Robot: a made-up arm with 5 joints. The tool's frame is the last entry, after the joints. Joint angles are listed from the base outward. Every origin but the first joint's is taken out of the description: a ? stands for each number. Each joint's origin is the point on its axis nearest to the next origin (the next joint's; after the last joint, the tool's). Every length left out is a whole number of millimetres.
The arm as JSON. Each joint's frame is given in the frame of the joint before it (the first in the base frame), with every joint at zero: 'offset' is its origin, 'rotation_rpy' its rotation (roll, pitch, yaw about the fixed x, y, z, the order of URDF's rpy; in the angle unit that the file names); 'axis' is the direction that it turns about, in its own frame. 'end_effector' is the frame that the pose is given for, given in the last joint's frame.
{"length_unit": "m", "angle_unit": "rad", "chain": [
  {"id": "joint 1", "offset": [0.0, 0.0, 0.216], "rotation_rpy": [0.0, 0.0, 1.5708], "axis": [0.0, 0.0, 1.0]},
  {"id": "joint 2", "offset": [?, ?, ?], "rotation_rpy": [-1.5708, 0.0, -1.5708], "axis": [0.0, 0.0, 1.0]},
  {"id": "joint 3", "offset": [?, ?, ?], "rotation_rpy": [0.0, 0.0, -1.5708], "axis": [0.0, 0.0, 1.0]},
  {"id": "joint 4", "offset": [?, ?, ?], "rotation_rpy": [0.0, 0.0, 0.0], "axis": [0.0, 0.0, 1.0]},
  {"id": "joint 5", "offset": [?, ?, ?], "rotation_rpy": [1.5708, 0.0, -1.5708], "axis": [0.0, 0.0, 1.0]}
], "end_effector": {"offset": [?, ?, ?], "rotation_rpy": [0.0, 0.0, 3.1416]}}
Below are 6 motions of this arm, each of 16 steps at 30 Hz.
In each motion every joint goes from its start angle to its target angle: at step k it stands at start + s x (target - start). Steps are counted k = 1, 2, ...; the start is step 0. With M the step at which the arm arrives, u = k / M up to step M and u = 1 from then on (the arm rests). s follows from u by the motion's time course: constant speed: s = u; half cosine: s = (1 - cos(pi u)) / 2; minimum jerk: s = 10 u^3 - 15 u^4 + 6 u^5.
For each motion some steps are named. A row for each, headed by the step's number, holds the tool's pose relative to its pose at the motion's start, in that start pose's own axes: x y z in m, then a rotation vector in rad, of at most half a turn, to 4 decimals.
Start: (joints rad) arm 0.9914 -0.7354 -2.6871 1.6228 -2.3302
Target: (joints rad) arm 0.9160 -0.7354 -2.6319 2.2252 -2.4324
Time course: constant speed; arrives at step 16
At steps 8, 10, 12, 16:
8: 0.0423 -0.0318 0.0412 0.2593 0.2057 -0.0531
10: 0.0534 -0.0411 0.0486 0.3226 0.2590 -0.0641
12: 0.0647 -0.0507 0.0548 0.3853 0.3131 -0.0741
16: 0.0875 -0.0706 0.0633 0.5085 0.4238 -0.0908

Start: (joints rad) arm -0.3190 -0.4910 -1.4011 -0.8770 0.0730
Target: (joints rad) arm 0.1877 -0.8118 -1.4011 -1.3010 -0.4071
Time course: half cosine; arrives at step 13
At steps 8, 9, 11, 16:
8: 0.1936 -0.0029 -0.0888 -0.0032 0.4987 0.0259
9: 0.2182 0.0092 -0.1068 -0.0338 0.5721 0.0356
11: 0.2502 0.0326 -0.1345 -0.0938 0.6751 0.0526
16: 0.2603 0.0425 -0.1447 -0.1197 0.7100 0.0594

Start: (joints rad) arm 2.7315 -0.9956 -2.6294 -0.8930 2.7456
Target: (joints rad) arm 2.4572 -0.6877 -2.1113 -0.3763 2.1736
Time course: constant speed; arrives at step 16
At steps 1, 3, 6, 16:
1: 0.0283 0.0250 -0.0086 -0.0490 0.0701 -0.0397
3: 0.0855 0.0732 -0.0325 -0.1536 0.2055 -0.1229
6: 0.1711 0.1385 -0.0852 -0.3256 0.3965 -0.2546
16: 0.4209 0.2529 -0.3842 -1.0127 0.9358 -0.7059

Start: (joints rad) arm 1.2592 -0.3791 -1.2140 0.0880 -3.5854
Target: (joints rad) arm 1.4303 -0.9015 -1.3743 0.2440 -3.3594
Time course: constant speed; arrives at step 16
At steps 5, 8, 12, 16:
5: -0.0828 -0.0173 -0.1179 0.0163 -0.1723 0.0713
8: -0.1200 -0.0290 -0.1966 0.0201 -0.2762 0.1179
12: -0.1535 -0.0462 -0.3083 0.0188 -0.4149 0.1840
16: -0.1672 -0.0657 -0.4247 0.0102 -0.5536 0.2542

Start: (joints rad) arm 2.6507 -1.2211 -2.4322 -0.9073 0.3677
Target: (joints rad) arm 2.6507 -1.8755 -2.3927 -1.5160 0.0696
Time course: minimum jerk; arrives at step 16
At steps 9, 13, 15, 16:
9: 0.3386 -0.1304 -0.0190 0.2056 0.7262 -0.1748
13: 0.4922 -0.1896 -0.0907 0.2615 1.1378 -0.2507
15: 0.5111 -0.1969 -0.1032 0.2661 1.1957 -0.2594
16: 0.5120 -0.1972 -0.1038 0.2663 1.1984 -0.2598

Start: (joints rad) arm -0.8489 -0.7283 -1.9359 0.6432 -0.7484
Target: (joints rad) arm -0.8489 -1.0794 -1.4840 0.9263 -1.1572
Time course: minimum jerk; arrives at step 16
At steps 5, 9, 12, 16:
5: -0.0137 -0.0127 -0.0112 0.0489 -0.0489 -0.0736
9: -0.0533 -0.0495 -0.0407 0.1819 -0.1521 -0.2506
12: -0.0833 -0.0773 -0.0611 0.2778 -0.2064 -0.3628
16: -0.0952 -0.0884 -0.0689 0.3151 -0.2240 -0.4037

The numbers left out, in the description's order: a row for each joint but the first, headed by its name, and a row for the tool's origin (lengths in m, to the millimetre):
joint 2: 0.0 0.0 0.0
joint 3: 0.073 -0.386 0.0
joint 4: -0.403 0.091 0.0
joint 5: -0.151 0.118 0.0
tool: 0.0 0.0 0.0

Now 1 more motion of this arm.
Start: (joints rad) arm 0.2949 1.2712 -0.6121 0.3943 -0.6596
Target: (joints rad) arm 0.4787 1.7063 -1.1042 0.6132 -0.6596
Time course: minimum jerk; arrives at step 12
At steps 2, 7, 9, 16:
2: 0.0048 0.0026 0.0026 -0.0010 -0.0080 -0.0032
7: 0.0813 0.0426 0.0612 -0.0201 -0.1493 -0.0538
9: 0.1063 0.0566 0.0902 -0.0289 -0.2057 -0.0710
16: 0.1158 0.0623 0.1035 -0.0328 -0.2298 -0.0778

